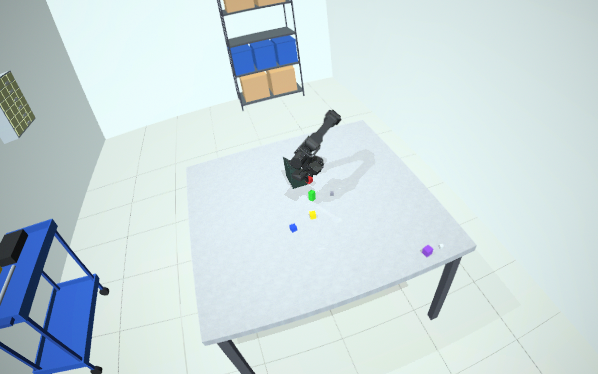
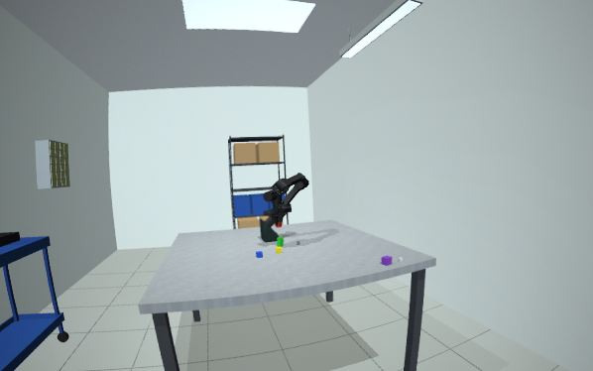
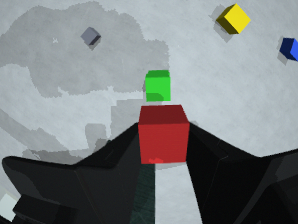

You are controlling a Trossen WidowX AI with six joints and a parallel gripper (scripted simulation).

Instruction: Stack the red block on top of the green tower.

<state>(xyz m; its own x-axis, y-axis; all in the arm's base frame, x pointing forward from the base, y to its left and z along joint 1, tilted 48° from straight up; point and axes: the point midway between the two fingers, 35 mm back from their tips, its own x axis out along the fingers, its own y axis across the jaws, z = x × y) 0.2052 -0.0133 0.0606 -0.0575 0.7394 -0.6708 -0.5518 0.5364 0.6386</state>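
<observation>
Now: the yellow block 13 cm ahead of my gripper tip, 11 cm below it and 4 cm to the right of it. Round my gripper tip: red block (1 cm above); blue block (18 cm ahead, 15 cm to the right, 11 cm below); purple block (57 cm ahead, 38 cm to the left, 11 cm below).
</observation>
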